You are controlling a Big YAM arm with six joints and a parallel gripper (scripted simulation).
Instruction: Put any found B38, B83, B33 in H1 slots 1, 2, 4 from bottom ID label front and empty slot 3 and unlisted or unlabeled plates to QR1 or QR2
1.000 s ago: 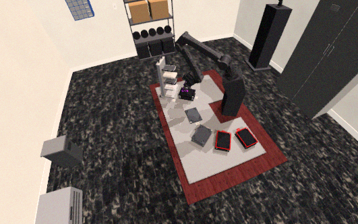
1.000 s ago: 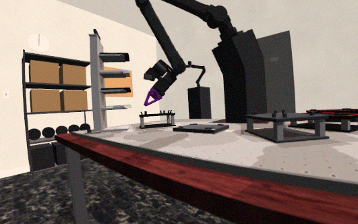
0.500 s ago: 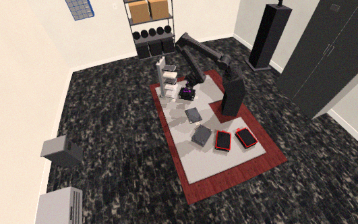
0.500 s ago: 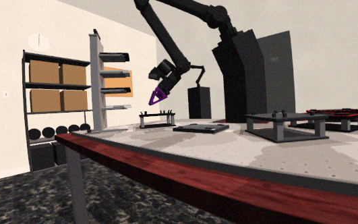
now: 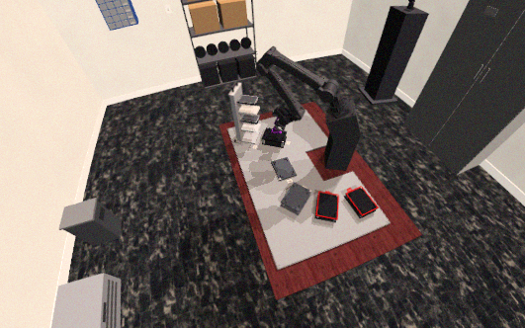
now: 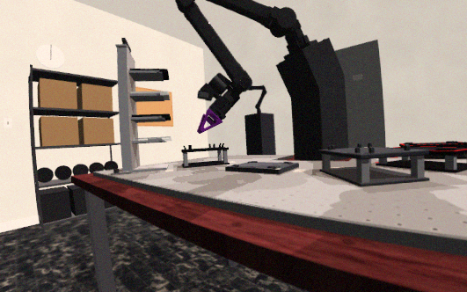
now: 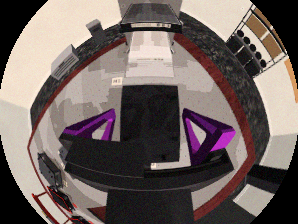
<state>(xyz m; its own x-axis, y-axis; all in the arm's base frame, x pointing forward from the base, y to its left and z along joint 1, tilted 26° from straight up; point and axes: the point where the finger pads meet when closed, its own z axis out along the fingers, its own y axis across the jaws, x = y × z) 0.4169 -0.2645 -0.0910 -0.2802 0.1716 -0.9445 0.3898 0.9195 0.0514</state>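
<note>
Right now the white plate is 150 mm ahead of my hand, 80 mm to the right of it and 130 mm above it. Also, from my hand: dark plate: 150 mm ahead, 80 mm to the right, 210 mm above.
</note>
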